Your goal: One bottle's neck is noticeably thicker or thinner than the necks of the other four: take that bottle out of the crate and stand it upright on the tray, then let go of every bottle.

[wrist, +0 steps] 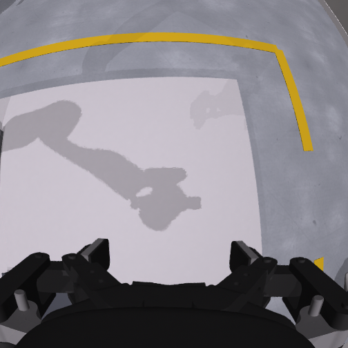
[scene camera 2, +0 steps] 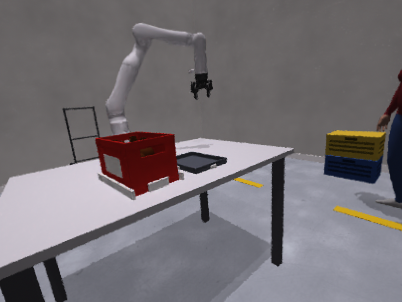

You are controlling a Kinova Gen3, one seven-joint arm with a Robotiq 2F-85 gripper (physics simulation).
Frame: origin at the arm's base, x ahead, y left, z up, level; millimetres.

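Seen in the pictures: gripper, fingertip midpoint: (scene camera 2: pixel 202 98).
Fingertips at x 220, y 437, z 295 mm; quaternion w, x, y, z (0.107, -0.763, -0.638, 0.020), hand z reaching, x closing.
Pixels of each thing's top centre, then the offset from my fingertips to it. Level surfaces: height alone.
- red crate, middle of its top: (scene camera 2: pixel 132 136) 139 mm down, 173 mm ahead, 567 mm right
- bottle, middle of its top: (scene camera 2: pixel 143 137) 151 mm down, 173 mm ahead, 526 mm right
- white table, its level: 314 mm down
A red crate (scene camera 2: pixel 135 167) stands on the table; brown glass of a bottle (scene camera 2: pixel 148 151) shows through its handle slot, and a little dark brown shows over its rim. The necks cannot be compared from here. A dark, low-rimmed tray (scene camera 2: pixel 200 161) lies on the table to the right of the crate in the scene view. No bottle shows on it. My gripper (scene camera 2: pixel 202 96) (wrist: pixel 169 254) is open and empty, high above the table, up and to the right of the crate. The crate and bottles do not show in the wrist view.
Pale strips (scene camera 2: pixel 117 185) lie along the foot of the crate on the white table (scene camera 2: pixel 55 200). Yellow and blue crates (scene camera 2: pixel 354 145) (scene camera 2: pixel 351 168) are stacked on the floor at the right, beside a standing person (scene camera 2: pixel 396 140). A black rack (scene camera 2: pixel 70 136) stands behind the table.
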